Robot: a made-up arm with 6 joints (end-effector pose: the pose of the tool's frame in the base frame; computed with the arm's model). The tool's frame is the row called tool. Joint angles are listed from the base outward.
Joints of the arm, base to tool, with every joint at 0 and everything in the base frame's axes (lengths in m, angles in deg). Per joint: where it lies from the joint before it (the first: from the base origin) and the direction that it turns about. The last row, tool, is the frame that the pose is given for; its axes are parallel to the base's.
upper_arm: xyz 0 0 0.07 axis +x
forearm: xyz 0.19 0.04 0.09 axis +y
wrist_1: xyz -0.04 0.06 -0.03 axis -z
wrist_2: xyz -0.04 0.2 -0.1 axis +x
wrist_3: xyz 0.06 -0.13 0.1 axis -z
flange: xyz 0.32 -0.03 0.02 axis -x
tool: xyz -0.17 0 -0.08
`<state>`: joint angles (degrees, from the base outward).
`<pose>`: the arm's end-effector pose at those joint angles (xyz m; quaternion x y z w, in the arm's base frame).
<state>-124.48 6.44 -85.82 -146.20 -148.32 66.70</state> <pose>-0.0953 -0.1205 0.0766 -0.2373 -0.5745 -0.0307 0.7828</pose>
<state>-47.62 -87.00 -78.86 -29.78 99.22 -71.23</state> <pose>0.0949 0.1416 0.0094 0.2170 -0.5371 0.6597 0.4789</pose>
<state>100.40 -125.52 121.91 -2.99 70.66 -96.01</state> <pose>0.2633 0.0272 0.1020 0.1642 -0.1206 0.4715 0.8580</pose>
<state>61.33 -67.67 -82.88 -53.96 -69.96 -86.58</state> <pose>0.1377 0.3068 0.0878 -0.0971 -0.0527 0.4919 0.8636</pose>
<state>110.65 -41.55 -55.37 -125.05 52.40 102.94</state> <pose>-0.1650 0.0079 0.5025 -0.4802 0.4078 -0.7478 0.2098</pose>
